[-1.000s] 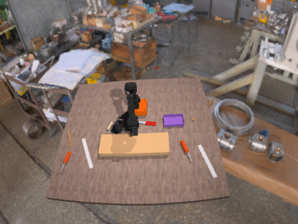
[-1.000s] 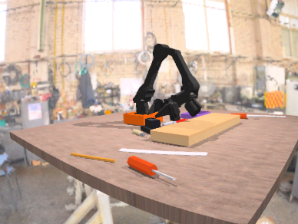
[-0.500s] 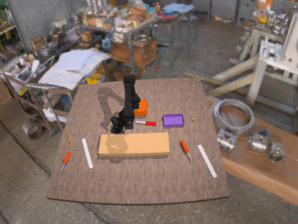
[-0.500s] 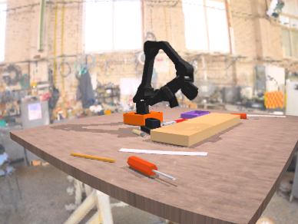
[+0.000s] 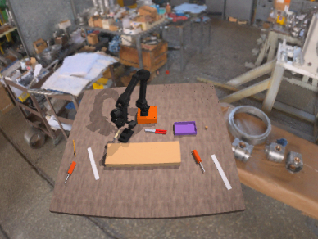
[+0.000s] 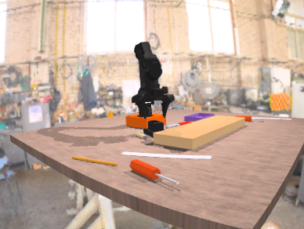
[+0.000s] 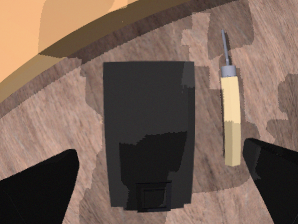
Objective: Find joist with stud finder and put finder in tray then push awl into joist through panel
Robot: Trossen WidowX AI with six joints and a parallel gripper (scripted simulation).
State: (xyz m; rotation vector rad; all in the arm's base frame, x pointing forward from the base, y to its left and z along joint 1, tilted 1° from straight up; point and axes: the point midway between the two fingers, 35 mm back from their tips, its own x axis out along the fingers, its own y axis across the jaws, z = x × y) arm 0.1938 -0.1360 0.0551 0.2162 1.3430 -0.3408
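Now: gripper tip 3 cm above the black stud finder, 2 cm past it and 1 cm to the right of it. Round my gripper tip: purple tray (46 cm to the left, 7 cm behind, 6 cm below); awl (8 cm to the right, 7 cm below, 1 cm ahead); yellow pencil (41 cm to the right, 12 cm ahead, 7 cm below).
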